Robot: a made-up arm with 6 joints.
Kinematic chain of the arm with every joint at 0, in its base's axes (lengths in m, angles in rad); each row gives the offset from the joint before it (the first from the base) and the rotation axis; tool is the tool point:
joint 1: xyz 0 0 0.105 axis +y
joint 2: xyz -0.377 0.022 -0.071 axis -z
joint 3: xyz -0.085 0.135 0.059 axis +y
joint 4: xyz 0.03 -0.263 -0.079 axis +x
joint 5: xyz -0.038 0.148 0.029 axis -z
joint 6: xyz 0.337 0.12 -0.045 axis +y
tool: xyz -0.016 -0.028 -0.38
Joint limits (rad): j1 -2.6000..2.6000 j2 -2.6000..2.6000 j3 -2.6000..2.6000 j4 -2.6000..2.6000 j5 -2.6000..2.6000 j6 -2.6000..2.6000
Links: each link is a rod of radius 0.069 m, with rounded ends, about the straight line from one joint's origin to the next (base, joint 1, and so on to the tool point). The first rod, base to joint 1, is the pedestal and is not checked.
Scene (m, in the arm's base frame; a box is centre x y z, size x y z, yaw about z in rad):
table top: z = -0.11
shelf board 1: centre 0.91 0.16 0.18 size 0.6 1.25 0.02 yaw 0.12
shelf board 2: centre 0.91 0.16 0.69 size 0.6 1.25 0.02 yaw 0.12
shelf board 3: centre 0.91 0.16 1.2 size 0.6 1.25 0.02 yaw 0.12
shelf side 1: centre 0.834 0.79 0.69 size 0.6 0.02 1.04 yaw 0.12
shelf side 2: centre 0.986 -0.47 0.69 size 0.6 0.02 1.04 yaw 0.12
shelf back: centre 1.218 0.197 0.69 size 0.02 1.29 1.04 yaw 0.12
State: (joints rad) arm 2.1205 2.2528 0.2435 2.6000 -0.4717 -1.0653
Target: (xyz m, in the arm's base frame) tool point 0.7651 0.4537 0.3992
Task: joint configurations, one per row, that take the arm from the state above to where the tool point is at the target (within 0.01 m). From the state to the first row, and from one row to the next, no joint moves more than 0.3 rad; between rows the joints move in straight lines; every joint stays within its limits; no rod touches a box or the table.
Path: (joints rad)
1: 1.9197 2.2692 0.1712 2.6000 -0.2103 -1.1774
2: 1.7189 2.2856 0.0990 2.6000 0.0512 -1.2894
3: 1.5181 2.3020 0.0267 2.6000 0.3126 -1.4015
4: 1.4910 2.3505 -0.0813 2.5907 0.0837 -1.1281
5: 1.4639 2.3991 -0.1893 2.5815 -0.1452 -0.8548
6: 1.4368 2.4476 -0.2974 2.5722 -0.3741 -0.5814
7: 1.4096 2.4961 -0.4054 2.5630 -0.6030 -0.3080
8: 1.3825 2.5446 -0.5134 2.5537 -0.8320 -0.0347
9: 1.3554 2.5931 -0.6215 2.5444 -1.0609 0.2387
10: 1.5620 2.5954 -0.5308 2.5503 -1.0203 -0.0356
11: 1.7686 2.5977 -0.4401 2.5563 -0.9797 -0.3098
12: 1.9752 2.6000 -0.3494 2.5622 -0.9391 -0.5841

